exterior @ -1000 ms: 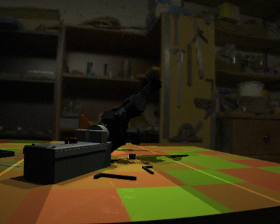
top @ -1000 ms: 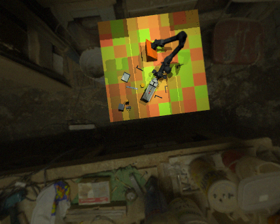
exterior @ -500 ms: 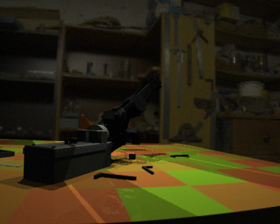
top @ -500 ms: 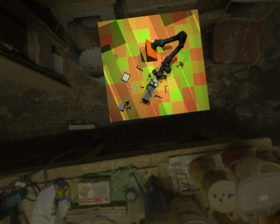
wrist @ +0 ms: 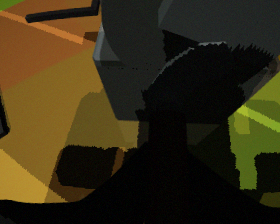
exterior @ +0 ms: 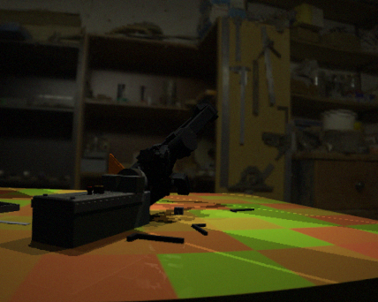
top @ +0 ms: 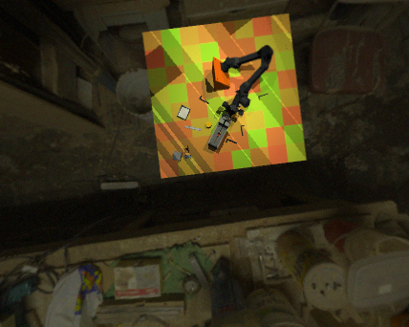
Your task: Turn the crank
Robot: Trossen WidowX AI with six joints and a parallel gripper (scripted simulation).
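Now: the brown crank handle 1 cm behind my gripper tip, 1 cm to the left of it and 3 cm above it. The rest, counted from my gripper tip: yellow disc 4 cm ahead, 18 cm to the right, 2 cm below; red pointer 16 cm ahead, 11 cm to the right, 5 cm above; small cube 10 cm behind, 11 cm to the left, 2 cm below.
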